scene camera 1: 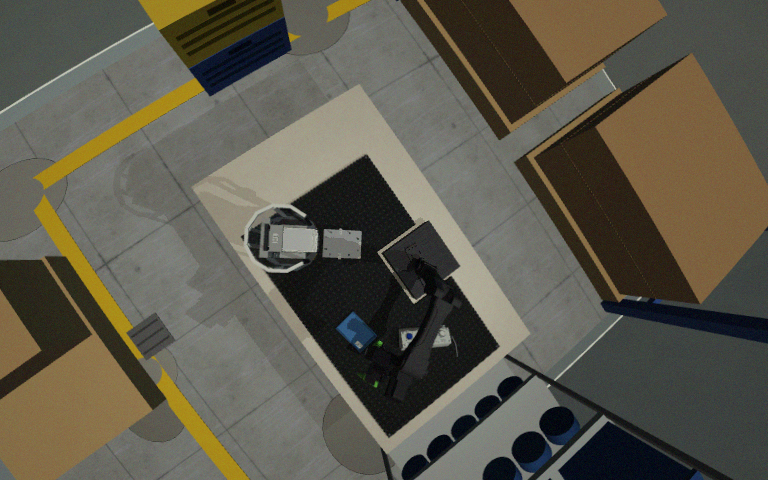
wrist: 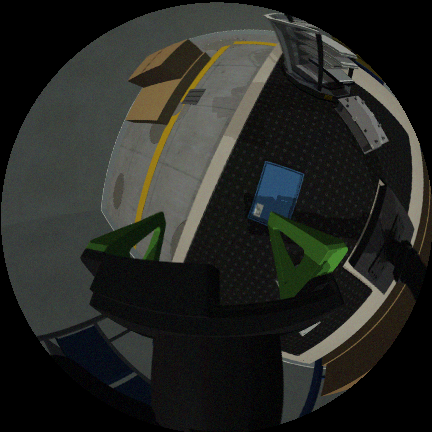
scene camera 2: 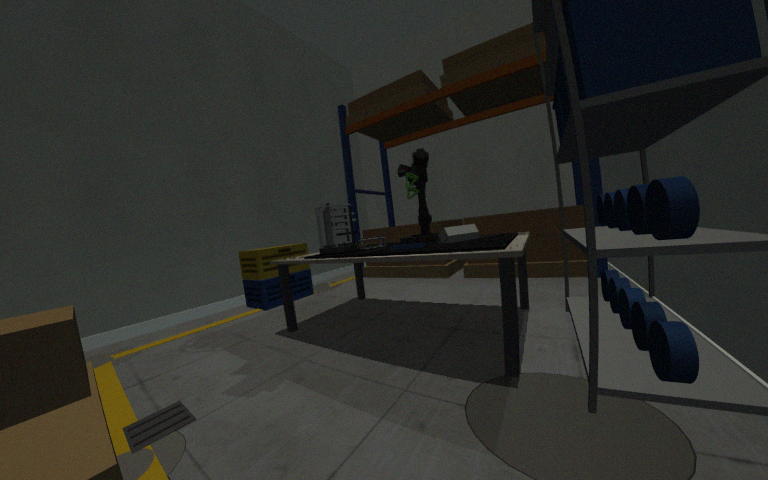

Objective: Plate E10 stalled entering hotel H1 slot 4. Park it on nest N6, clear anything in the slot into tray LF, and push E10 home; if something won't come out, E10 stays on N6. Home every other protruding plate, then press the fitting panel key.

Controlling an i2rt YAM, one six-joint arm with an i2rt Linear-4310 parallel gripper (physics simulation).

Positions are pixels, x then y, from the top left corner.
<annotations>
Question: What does the gripper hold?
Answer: Nothing.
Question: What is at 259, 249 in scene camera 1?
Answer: A rack.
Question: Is the gripper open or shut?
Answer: Open.
</annotations>
